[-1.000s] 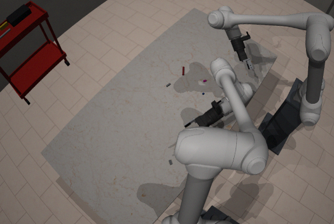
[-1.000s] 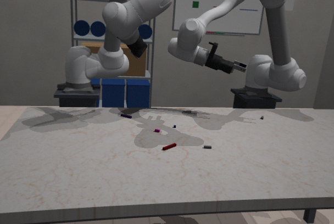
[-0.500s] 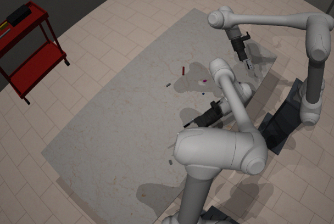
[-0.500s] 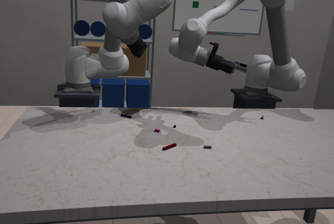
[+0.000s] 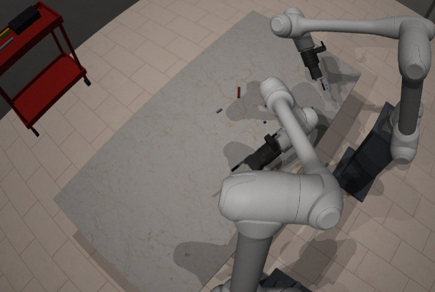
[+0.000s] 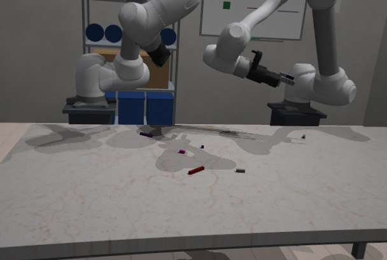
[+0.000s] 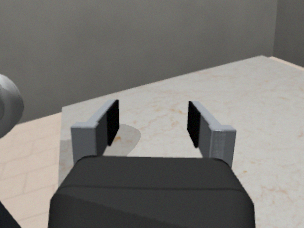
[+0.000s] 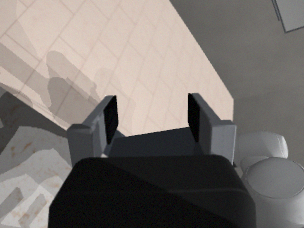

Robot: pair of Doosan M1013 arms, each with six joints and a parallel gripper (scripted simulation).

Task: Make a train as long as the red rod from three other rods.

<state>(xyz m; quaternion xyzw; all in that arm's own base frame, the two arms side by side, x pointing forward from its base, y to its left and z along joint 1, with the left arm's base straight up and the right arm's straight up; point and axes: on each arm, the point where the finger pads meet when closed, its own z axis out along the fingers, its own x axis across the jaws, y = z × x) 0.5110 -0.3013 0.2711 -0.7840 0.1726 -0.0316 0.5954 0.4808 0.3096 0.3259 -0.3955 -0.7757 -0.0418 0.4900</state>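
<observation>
Now: the purple rod 60 mm ahead of my right hand, 60 mm to the right of it and 320 mm below it. From my right hand the other things lie so: blue rod 190 mm ahead, 170 mm to the left, 320 mm below; magenta rod 250 mm ahead, 80 mm to the left, 320 mm below; red rod 420 mm ahead, 110 mm to the left, 320 mm below.
</observation>
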